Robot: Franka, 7 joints.
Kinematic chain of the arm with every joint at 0, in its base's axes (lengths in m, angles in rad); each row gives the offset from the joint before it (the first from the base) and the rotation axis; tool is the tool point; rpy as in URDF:
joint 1: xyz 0 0 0.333 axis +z
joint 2: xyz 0 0 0 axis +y
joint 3: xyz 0 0 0.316 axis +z
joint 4: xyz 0.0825 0 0 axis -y
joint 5: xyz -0.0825 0 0.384 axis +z
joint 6: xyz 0 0 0 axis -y
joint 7: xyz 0.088 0 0 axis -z
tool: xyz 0 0 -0.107 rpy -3.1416 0 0
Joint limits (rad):
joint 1: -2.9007..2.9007
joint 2: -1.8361..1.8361
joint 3: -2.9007..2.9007
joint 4: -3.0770..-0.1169
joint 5: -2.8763..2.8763
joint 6: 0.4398..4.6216
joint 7: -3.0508..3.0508
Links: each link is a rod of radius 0.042 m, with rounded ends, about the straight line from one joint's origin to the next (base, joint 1, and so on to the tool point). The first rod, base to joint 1, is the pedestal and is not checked.
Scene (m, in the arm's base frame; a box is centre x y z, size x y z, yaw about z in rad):
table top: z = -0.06
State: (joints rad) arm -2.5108 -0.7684 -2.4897 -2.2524 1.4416 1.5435 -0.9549
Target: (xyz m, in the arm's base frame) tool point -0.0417 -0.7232 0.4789
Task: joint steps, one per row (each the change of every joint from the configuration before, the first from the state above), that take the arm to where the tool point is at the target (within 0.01 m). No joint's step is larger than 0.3 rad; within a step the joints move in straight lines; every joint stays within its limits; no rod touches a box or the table.
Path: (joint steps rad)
1: 0.2437 0.2404 0.2520 0.1430 0.0392 0.0246 0.0000
2: 0.2438 0.2404 0.2520 0.1430 0.0392 0.0245 0.0000
3: 0.2437 0.2404 0.2520 0.1430 0.0392 0.0246 0.0000
4: 0.2438 0.2404 0.2519 0.1430 0.0392 0.0246 0.0000
5: 0.2437 0.2405 0.2520 0.1431 0.0392 0.0245 0.0000
6: 0.2438 0.2404 0.2520 0.1430 0.0392 0.0246 0.0000

